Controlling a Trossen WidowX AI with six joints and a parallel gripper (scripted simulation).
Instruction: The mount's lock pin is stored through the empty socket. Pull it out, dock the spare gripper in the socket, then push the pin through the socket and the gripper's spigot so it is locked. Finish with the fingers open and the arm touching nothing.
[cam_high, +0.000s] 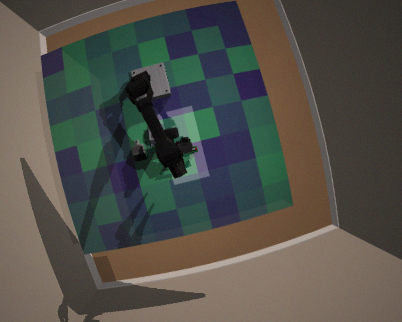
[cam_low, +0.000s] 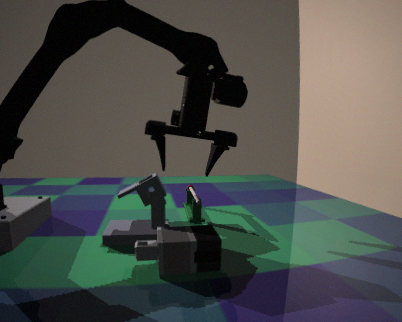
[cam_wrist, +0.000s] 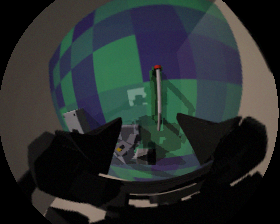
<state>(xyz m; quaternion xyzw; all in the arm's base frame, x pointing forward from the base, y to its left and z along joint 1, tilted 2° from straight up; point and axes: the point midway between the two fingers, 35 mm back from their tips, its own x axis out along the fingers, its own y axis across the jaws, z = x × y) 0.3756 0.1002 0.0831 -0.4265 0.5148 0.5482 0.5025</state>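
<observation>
The spare gripper lies 40 mm behind my gripper tip, 210 mm to the right of it and 70 mm below it. From my gripper tip the other things lie so: grey mount: 80 mm behind, 100 mm to the right, 40 mm below; small green bracket: 20 mm ahead, 30 mm to the left, 70 mm below.
</observation>
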